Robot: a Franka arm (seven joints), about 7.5 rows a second.
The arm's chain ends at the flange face. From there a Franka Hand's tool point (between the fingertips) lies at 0.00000 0.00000 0.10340 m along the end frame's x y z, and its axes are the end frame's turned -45 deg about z.
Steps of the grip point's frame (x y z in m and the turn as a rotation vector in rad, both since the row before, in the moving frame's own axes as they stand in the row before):
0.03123 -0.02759 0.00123 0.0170 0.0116 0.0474
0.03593 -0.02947 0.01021 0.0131 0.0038 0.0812
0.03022 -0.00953 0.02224 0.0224 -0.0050 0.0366
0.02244 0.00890 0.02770 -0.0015 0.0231 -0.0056
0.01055 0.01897 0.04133 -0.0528 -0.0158 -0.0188
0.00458 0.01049 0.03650 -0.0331 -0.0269 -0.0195
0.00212 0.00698 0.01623 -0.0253 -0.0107 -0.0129
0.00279 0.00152 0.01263 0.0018 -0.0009 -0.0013
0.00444 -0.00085 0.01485 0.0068 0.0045 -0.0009
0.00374 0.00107 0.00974 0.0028 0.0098 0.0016
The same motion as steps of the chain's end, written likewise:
0.00292 -0.03949 0.00125 0.0202 -0.0038 0.0474
0.00520 -0.04498 0.01022 0.0120 -0.0066 0.0812
0.01661 -0.02680 0.02227 0.0123 -0.0194 0.0366
0.02037 -0.00799 0.02773 0.0153 0.0174 -0.0056
0.01812 0.00097 0.04149 -0.0485 0.0262 -0.0188
0.01016 -0.00020 0.03659 -0.0424 0.0044 -0.0195
0.00535 0.00081 0.01627 -0.0255 0.0103 -0.0129
0.00325 -0.00083 0.01263 0.0006 -0.0019 -0.0013
0.00271 -0.00291 0.01485 0.0080 -0.0016 -0.0009
0.00289 -0.00097 0.00975 0.0089 0.0049 0.0016

